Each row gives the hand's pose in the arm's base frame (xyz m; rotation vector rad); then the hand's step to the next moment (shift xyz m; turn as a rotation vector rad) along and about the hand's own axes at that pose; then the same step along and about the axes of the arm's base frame.
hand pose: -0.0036 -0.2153 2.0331 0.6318 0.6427 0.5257
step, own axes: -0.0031 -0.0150 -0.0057 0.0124 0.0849 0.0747
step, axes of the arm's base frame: -0.0023 -0.0102 -0.0126 0.0383 0.0389 0.0998
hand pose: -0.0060 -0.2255 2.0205 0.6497 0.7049 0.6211
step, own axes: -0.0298 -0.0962 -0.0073 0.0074 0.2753 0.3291
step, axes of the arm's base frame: 0.0044 -0.0799 -0.0616 0.1690 0.0751 0.3872
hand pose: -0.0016 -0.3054 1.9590 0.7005 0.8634 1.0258
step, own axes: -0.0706 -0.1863 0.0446 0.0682 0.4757 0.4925
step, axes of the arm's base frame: 0.1000 -0.1377 -0.1128 0.2404 0.1886 0.6165
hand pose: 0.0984 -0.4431 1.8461 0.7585 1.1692 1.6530
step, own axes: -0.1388 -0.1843 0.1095 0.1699 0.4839 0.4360
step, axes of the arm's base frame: 0.2082 -0.0717 -0.1294 0.1516 0.2624 0.6011
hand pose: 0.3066 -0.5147 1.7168 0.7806 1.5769 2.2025
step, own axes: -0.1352 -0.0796 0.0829 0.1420 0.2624 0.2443
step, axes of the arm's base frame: 0.1534 0.0160 -0.0878 0.0470 0.1757 0.3400
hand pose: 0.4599 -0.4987 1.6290 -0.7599 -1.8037 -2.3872
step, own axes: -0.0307 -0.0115 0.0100 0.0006 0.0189 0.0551
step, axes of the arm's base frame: 0.0266 0.0053 -0.0209 0.0249 0.0447 0.0279
